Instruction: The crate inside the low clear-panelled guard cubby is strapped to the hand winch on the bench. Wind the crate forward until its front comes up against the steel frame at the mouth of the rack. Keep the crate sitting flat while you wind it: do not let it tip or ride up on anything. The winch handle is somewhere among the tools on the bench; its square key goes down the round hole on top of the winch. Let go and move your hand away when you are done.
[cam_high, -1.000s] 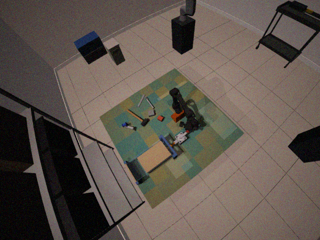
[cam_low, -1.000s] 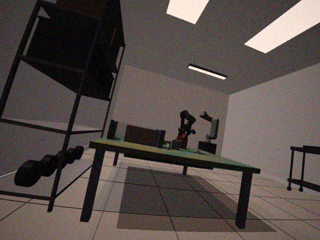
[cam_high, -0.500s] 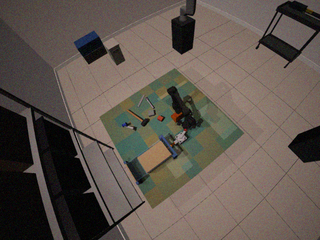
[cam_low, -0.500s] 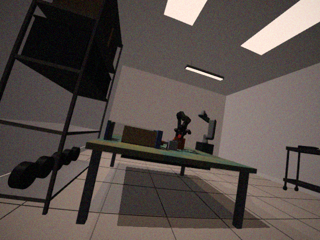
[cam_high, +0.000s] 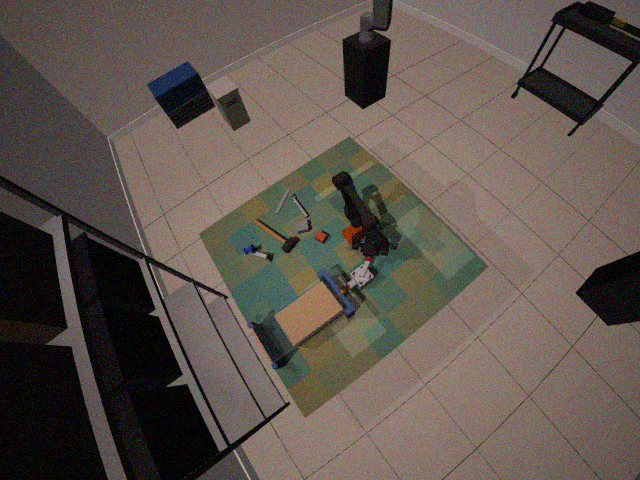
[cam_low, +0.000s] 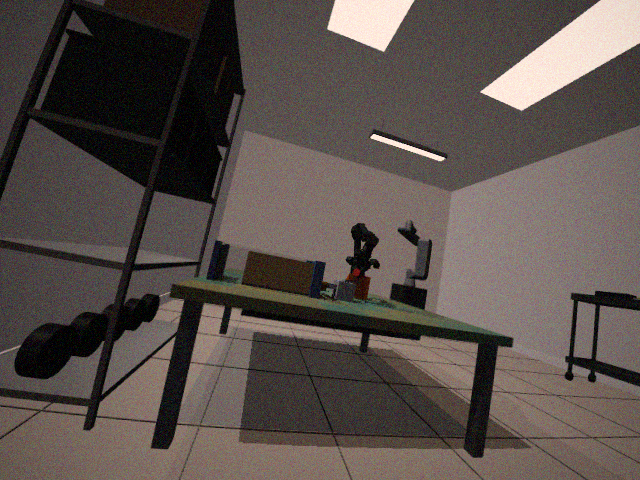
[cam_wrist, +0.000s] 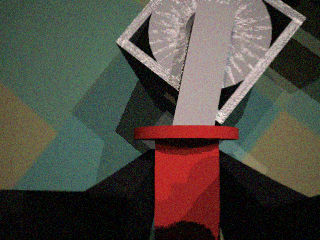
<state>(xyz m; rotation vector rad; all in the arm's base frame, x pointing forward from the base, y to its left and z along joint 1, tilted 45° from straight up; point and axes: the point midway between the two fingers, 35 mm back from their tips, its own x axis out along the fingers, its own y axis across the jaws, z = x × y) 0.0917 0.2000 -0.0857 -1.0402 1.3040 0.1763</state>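
My gripper tip is now 60 mm short of the winch, 30 mm to the right of it and 100 mm above it. The rest, counted from my gripper tip: red knob (10 mm behind, 10 mm to the right); red-knobbed crank handle (20 mm ahead, 10 mm to the left, 30 mm below); grey block (160 mm ahead, 440 mm to the right, 120 mm below).
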